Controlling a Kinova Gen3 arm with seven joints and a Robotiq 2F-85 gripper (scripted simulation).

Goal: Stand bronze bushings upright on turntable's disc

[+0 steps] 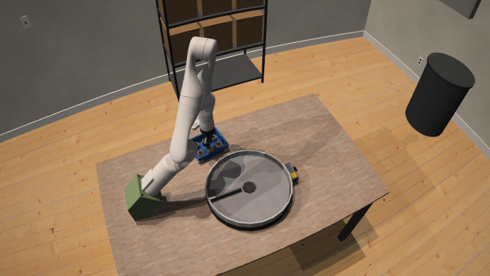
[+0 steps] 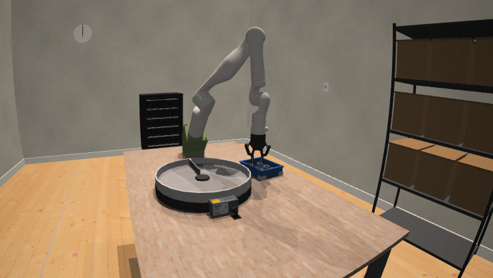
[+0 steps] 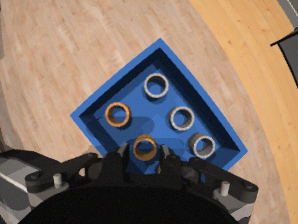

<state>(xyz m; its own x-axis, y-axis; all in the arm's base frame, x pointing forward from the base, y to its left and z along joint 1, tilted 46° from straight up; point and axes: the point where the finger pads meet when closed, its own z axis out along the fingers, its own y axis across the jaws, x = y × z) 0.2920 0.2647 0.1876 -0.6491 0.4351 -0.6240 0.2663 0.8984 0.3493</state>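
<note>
Now: hand 50 mm above the blue crate, 30 mm to the right of it and 10 mm past it. From my hand the other things lie so: turntable (300 mm to the right, 170 mm ahead, 20 mm below); grey turntable disc (300 mm to the right, 150 mm ahead, 20 mm below).
</note>
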